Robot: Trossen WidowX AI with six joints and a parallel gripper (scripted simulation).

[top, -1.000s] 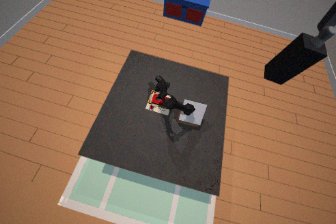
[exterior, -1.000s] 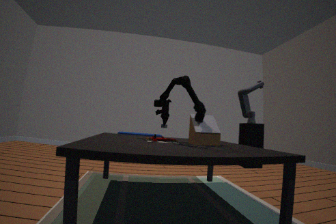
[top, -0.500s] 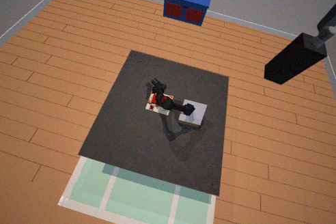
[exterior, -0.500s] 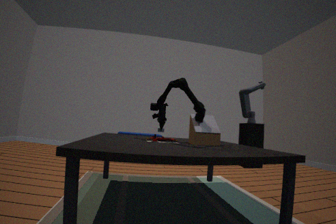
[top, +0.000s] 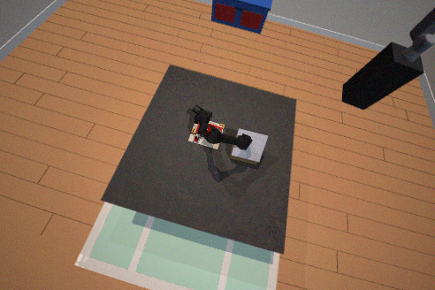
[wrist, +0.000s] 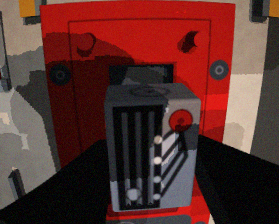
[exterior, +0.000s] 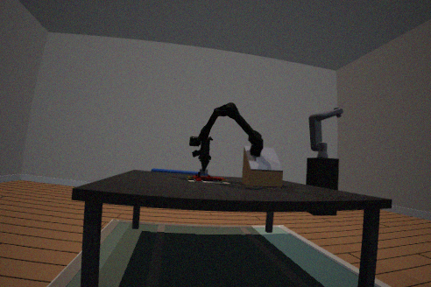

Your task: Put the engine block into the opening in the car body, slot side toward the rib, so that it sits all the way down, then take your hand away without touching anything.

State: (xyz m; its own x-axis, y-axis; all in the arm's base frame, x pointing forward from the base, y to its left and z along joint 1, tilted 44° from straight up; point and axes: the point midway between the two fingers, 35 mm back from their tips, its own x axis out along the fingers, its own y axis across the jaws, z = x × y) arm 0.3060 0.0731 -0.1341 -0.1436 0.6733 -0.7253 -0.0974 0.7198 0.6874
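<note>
The grey engine block lies 10 mm below my gripper tip.
</note>
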